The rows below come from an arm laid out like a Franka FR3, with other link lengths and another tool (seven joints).
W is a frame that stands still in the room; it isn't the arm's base.
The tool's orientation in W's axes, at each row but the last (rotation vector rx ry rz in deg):
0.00, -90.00, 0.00
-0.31, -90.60, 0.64
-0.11, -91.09, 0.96
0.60, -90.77, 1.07
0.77, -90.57, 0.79
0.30, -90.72, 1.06
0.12, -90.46, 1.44
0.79, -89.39, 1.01
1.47, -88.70, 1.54
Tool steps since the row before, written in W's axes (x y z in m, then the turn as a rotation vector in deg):
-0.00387, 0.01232, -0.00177, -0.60, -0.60, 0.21
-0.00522, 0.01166, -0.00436, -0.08, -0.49, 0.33
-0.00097, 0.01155, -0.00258, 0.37, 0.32, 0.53
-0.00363, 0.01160, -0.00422, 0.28, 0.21, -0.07
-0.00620, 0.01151, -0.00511, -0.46, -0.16, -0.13
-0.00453, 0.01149, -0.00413, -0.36, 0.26, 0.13
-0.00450, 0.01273, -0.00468, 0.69, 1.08, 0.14
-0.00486, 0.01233, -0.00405, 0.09, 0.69, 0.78
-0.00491, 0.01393, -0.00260, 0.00, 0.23, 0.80
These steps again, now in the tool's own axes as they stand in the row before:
-0.00177, 0.01232, 0.00387, 0.21, -0.60, 0.60
-0.00418, 0.01172, 0.00522, 0.33, -0.49, 0.08
-0.00242, 0.01159, 0.00091, 0.53, 0.31, -0.38
-0.00411, 0.01169, 0.00347, -0.07, 0.21, -0.28
-0.00505, 0.01162, 0.00605, -0.13, -0.15, 0.46
-0.00398, 0.01159, 0.00441, 0.14, 0.26, 0.35
-0.00446, 0.01287, 0.00432, 0.15, 1.07, -0.71
-0.00407, 0.01243, 0.00457, 0.78, 0.69, -0.10
-0.00269, 0.01409, 0.00438, 0.80, 0.23, 0.01

